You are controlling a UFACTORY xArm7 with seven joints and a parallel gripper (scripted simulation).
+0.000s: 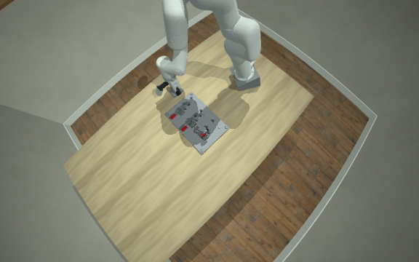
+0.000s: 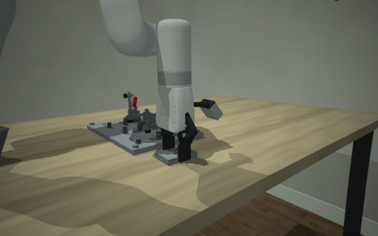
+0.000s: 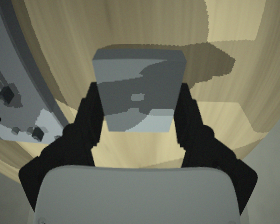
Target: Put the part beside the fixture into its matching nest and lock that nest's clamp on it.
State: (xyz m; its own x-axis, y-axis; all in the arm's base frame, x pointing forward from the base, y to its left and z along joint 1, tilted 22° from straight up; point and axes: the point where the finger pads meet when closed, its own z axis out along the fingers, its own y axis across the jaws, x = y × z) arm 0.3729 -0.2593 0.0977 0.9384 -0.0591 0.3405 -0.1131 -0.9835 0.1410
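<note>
Now: hand 10 mm above the part. The rest, counted from my hand: grey fixture plate (60 mm ahead, 250 mm to the left, 10 mm below).
</note>
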